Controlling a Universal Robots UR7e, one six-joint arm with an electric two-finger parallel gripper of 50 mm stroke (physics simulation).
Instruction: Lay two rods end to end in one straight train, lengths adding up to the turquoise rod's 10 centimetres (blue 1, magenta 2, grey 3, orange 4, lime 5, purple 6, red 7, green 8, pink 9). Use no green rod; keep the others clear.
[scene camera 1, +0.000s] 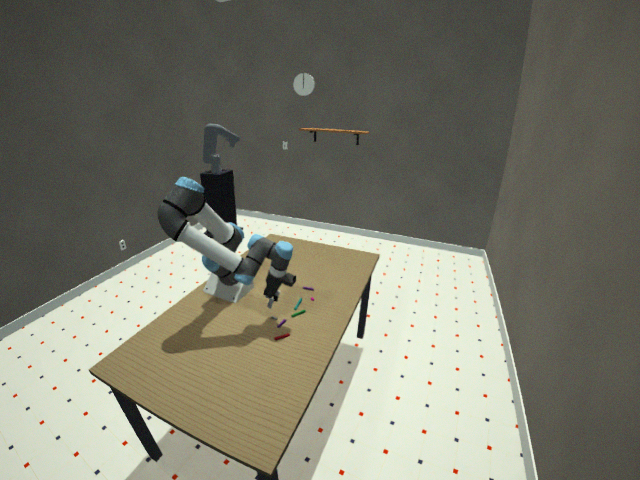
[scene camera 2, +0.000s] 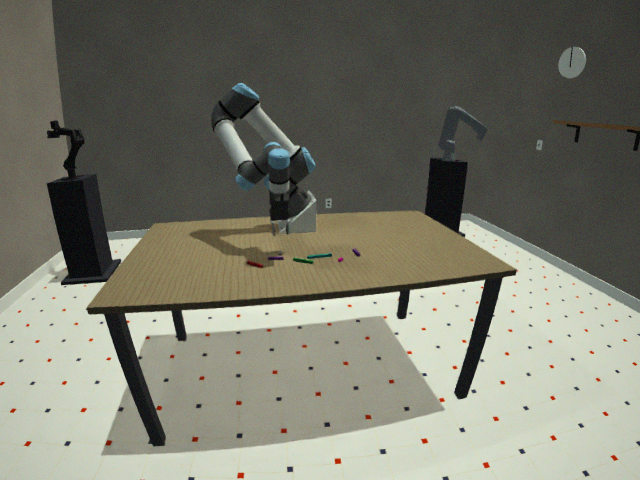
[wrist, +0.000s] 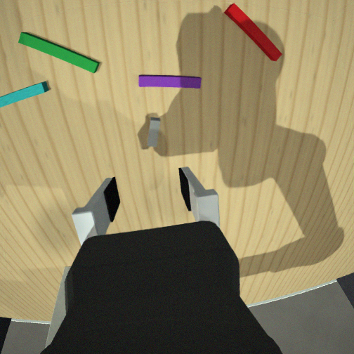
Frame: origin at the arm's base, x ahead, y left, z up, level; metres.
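Seen in the pictures: gripper, fingertip midpoint: (scene camera 1: 272, 303) (scene camera 2: 280, 233); arm's base, link origin: (scene camera 1: 231, 272) (scene camera 2: 300, 206).
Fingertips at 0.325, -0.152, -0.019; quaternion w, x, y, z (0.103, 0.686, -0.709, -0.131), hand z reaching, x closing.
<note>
Pixels of each thing's top centre, then the offset from my fingertips to it, as dx, dy, dz. Level surfaces: height alone.
- short grey rod, top centre: (scene camera 1: 274, 317) +0.011, -0.007, -0.074
- red rod, top centre: (scene camera 2: 254, 263) (scene camera 1: 282, 336) +0.103, -0.119, -0.074
- turquoise rod, top centre: (scene camera 2: 319, 254) (scene camera 1: 298, 303) +0.080, +0.142, -0.074
- green rod, top centre: (scene camera 2: 303, 259) (scene camera 1: 298, 312) +0.110, +0.068, -0.074
- magenta rod, top centre: (scene camera 2: 340, 258) (scene camera 1: 312, 298) +0.134, +0.212, -0.074
- second purple rod, top centre: (scene camera 2: 356, 251) (scene camera 1: 308, 287) +0.080, +0.300, -0.074
- wooden table, surface height: dz -0.084
My gripper (scene camera 1: 272, 303) (scene camera 2: 280, 232) (wrist: 148, 185) is open and empty, above the table on the robot-base side of the grey rod. The short grey rod (scene camera 1: 273, 318) (wrist: 154, 132) lies just ahead of the fingers in the wrist view, partly in shadow. A purple rod (scene camera 1: 281, 323) (scene camera 2: 276, 257) (wrist: 170, 81) lies beyond it, apart. The red rod (scene camera 1: 282, 336) (scene camera 2: 254, 264) (wrist: 253, 32) lies apart, slanted, at the wrist view's upper right. The turquoise rod (scene camera 1: 298, 303) (scene camera 2: 319, 255) (wrist: 24, 94) lies at that view's left edge, partly cut off.
The green rod (scene camera 1: 298, 313) (scene camera 2: 302, 260) (wrist: 59, 52) lies near the turquoise rod. A magenta rod (scene camera 1: 312, 299) (scene camera 2: 340, 259) and a second purple rod (scene camera 1: 308, 288) (scene camera 2: 356, 252) lie farther along the wooden table (scene camera 1: 206, 392) (scene camera 2: 413, 268).
</note>
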